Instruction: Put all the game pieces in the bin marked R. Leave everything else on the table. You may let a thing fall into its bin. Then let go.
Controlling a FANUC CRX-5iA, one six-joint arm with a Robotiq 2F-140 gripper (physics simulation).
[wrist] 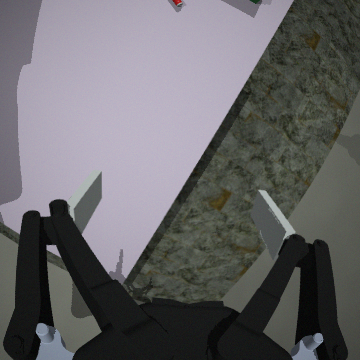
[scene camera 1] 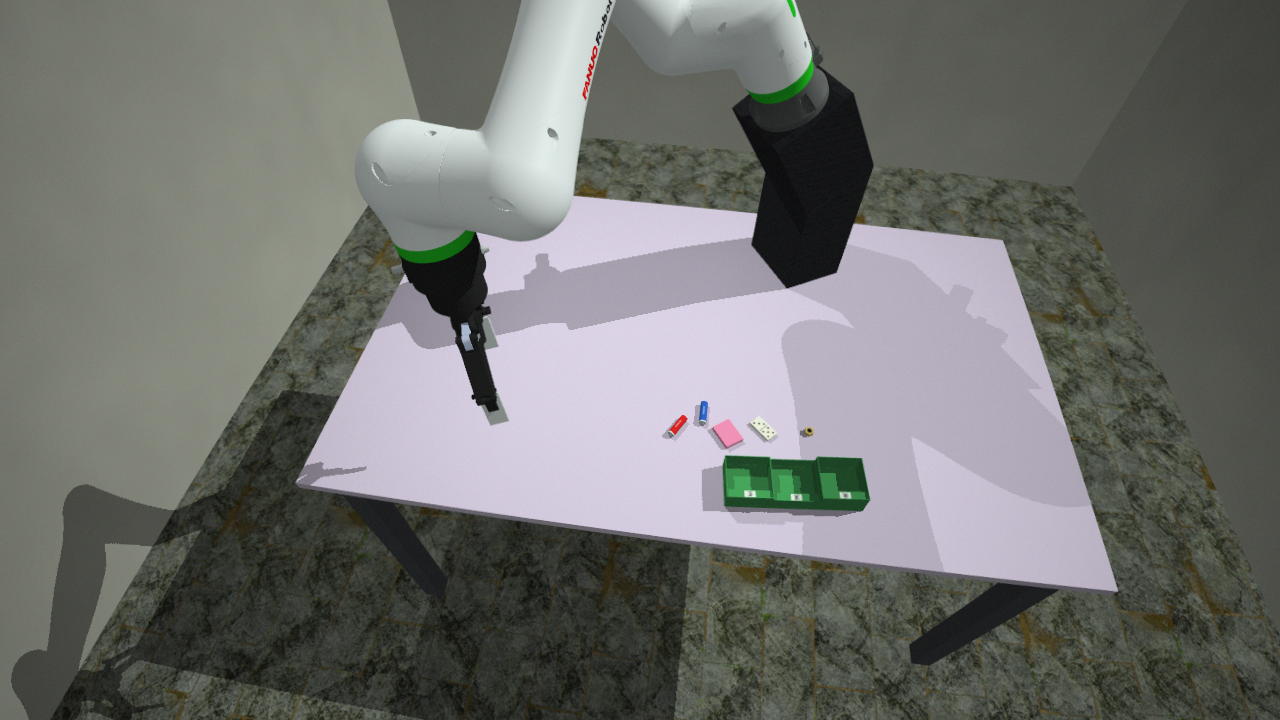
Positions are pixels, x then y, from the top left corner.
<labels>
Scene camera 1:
my gripper: 494, 382
green three-compartment bin: 828, 483
</labels>
